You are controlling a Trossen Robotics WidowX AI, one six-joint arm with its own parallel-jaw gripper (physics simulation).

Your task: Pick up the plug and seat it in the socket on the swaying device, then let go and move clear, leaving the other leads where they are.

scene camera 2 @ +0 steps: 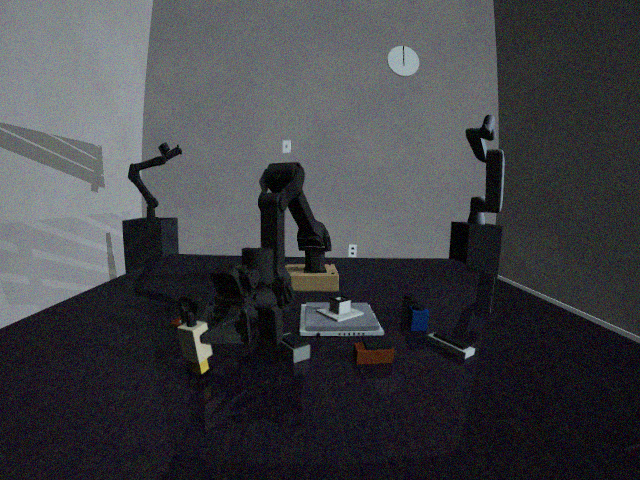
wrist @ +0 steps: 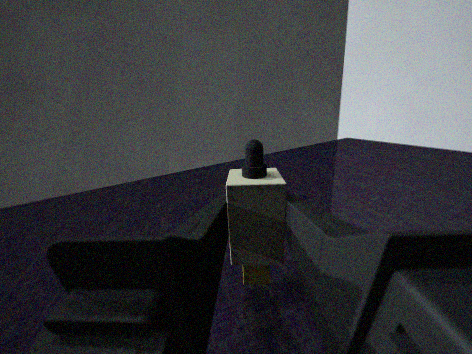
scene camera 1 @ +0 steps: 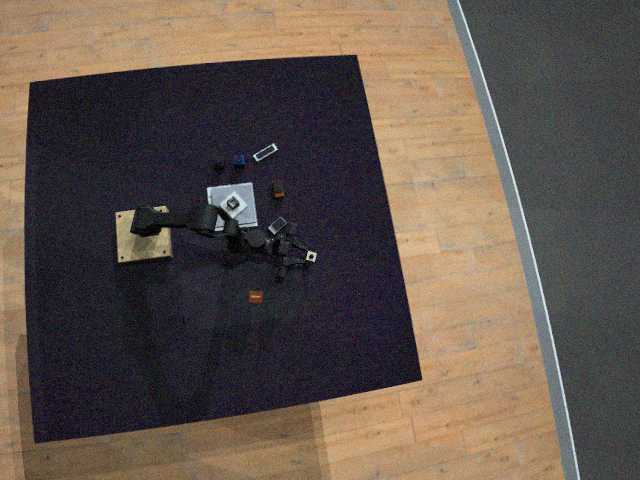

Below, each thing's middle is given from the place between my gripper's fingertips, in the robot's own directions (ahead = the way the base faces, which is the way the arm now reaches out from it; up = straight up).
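Scene:
Grey plug (scene camera 2: 293, 347): 50 mm below my hand, 90 mm behind it, 140 mm to the left of it. Grey device (scene camera 2: 340, 317): 40 mm below my hand, 230 mm to the left of it, 240 mm behind it.

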